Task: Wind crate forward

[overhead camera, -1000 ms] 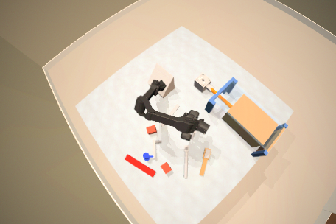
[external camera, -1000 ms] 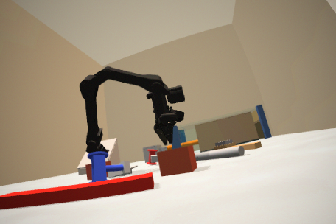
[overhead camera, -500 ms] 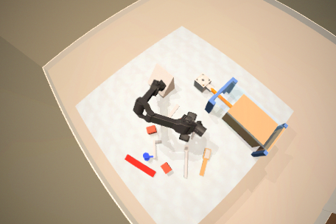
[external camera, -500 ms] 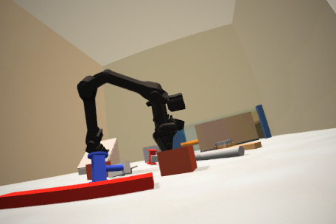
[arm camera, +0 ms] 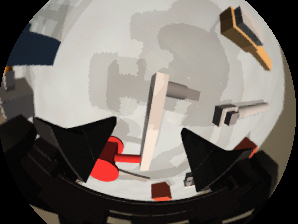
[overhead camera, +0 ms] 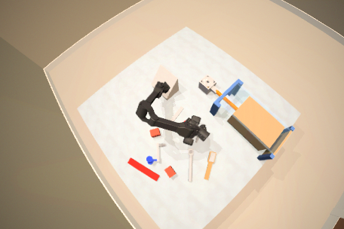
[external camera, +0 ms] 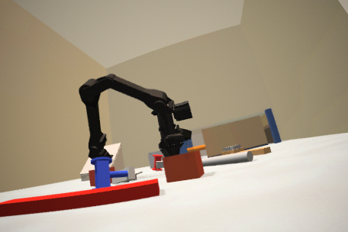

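Right now my gripper tip is 2 cm past the winch handle and 1 cm below it. The rest, counted from my gripper tip: orange brush: 24 cm ahead, 3 cm to the right, 1 cm above; then pale strip: 16 cm behind, 3 cm to the right, 1 cm below; then red knob: 6 cm behind, 2 cm above.
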